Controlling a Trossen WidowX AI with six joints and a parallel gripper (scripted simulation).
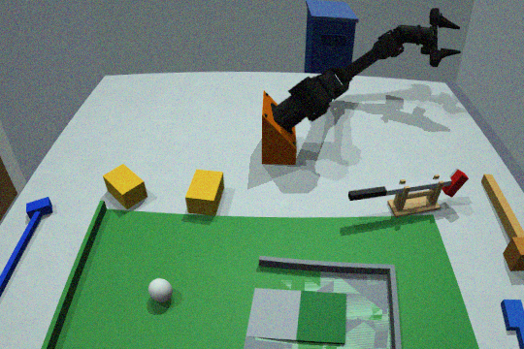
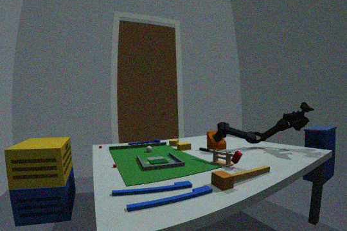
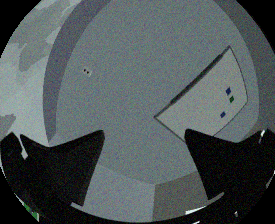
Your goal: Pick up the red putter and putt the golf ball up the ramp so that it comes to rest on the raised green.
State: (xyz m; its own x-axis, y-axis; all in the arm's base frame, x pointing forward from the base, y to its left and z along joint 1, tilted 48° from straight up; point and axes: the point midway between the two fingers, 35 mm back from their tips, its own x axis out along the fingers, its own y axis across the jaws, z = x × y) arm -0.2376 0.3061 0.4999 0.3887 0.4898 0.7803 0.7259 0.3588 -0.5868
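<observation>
My gripper tip is 450 mm short of the red putter, 350 mm to the left of it and 180 mm above it. Also, from my gripper tip: wooden rack (450 mm ahead, 340 mm to the right, 200 mm below); then white golf ball (620 mm ahead, 870 mm to the right, 210 mm below); then green mat (680 mm ahead, 690 mm to the right, 240 mm below).
</observation>
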